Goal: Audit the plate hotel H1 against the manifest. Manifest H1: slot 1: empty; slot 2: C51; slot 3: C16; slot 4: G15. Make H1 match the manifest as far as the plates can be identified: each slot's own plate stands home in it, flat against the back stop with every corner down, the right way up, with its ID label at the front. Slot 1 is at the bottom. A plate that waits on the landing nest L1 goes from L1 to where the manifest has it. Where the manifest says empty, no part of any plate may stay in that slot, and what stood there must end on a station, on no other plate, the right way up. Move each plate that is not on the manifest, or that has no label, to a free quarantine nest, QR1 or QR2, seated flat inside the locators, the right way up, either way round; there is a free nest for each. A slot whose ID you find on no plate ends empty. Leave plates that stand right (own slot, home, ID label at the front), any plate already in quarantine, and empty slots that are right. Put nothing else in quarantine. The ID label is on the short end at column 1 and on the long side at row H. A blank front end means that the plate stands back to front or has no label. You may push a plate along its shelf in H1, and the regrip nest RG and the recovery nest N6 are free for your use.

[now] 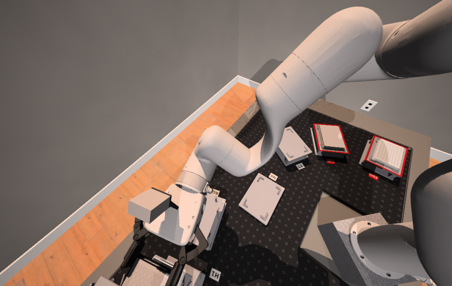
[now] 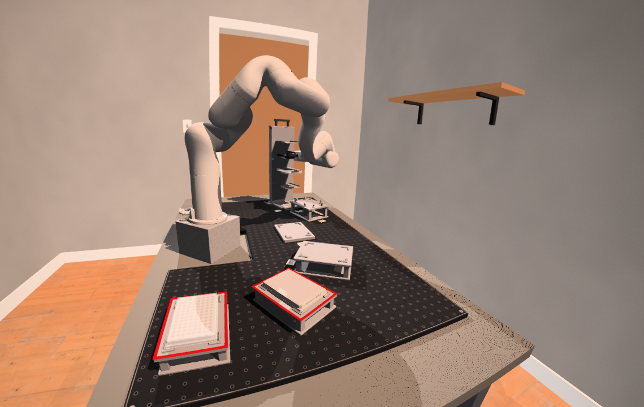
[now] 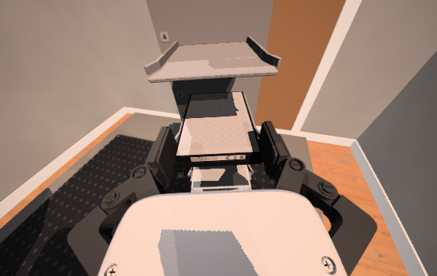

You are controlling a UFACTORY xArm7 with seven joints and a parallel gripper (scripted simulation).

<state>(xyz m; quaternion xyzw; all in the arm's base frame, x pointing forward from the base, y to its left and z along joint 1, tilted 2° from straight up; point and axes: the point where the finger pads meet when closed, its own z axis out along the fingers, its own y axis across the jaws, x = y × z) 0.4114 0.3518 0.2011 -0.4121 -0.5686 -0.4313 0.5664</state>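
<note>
Now: the dark plate 50 mm to the left of my hand, 20 mm below it and 20 mm behind it. Also, from my hand: clear plate labelled C51 (90 mm below, 60 mm to the left, 20 mm behind); slot tag 4 (100 mm to the left, 90 mm behind, 70 mm above); plate hotel H1 (130 mm to the left, 80 mm below, 40 mm behind).
</note>
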